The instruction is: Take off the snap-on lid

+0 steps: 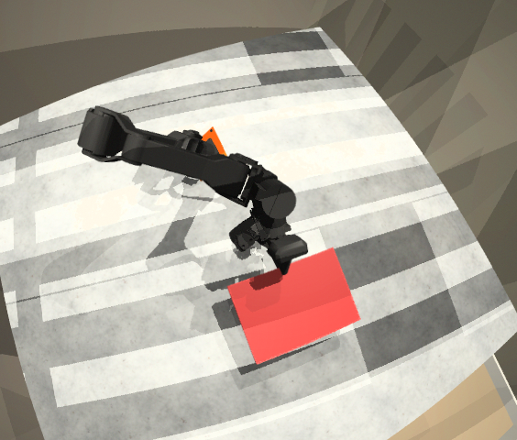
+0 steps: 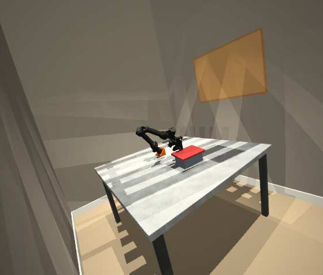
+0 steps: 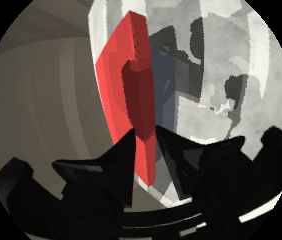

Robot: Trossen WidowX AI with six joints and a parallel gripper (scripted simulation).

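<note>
Now: gripper tip 80 mm short of the red lid and 10 mm to the left of it. Also, from my gripper tip: grey storage box: 80 mm ahead, 10 mm to the right, 60 mm below.
</note>
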